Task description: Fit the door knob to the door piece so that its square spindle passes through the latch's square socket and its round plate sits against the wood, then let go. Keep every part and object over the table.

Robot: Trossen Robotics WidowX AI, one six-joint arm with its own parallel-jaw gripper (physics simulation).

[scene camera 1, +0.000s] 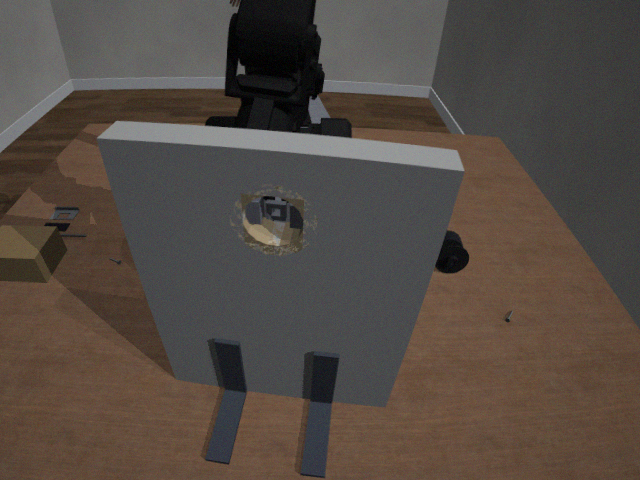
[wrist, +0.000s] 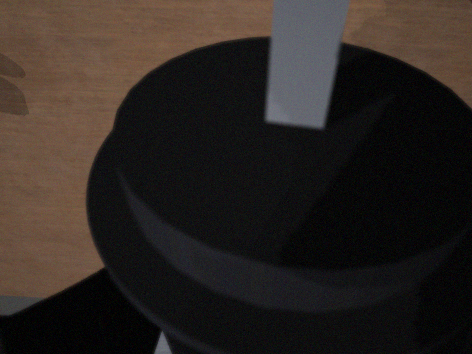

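The door piece, a grey upright panel, stands on two dark brackets. Through its round hole, the latch shows with its square socket. My gripper is hidden behind the panel in the scene view, below the dark arm. It is shut on the door knob. In the wrist view, the held knob's black round plate fills much of the picture, and its pale square spindle runs up out of the view. The fingertips are hidden under the plate. Whether the spindle is in the socket cannot be told.
On the wooden table, another black knob lies right of the panel, with a screw beyond it. A tan block, a small metal plate and another screw lie left. The brackets' feet extend toward the camera.
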